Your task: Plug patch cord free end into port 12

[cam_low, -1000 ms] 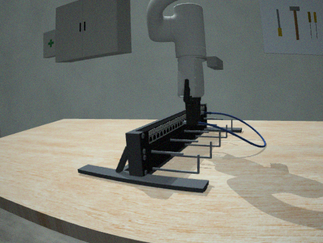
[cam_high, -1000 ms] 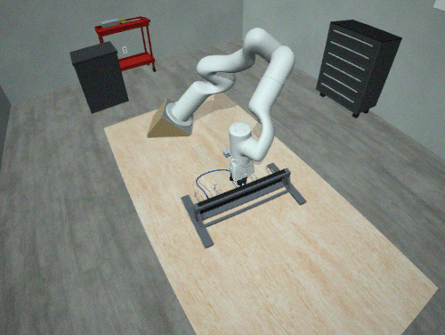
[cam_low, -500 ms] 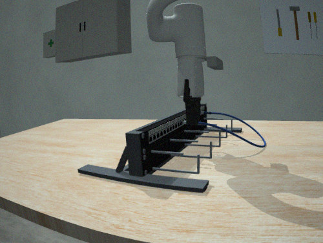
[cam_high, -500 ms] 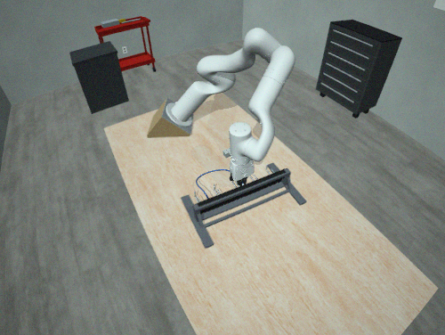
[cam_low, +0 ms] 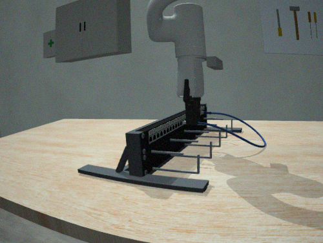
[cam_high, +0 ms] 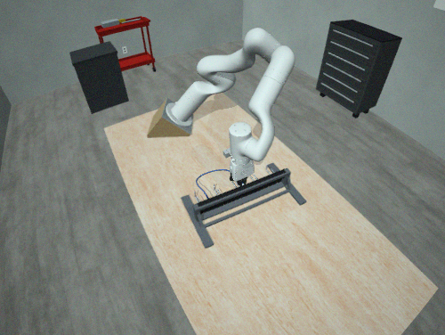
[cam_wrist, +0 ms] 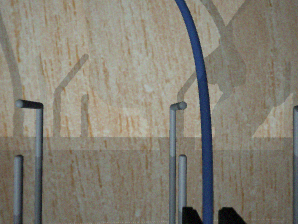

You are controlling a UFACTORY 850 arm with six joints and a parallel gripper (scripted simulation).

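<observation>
Now: hand 20 mm short of the plug and 10 mm above it.
</observation>
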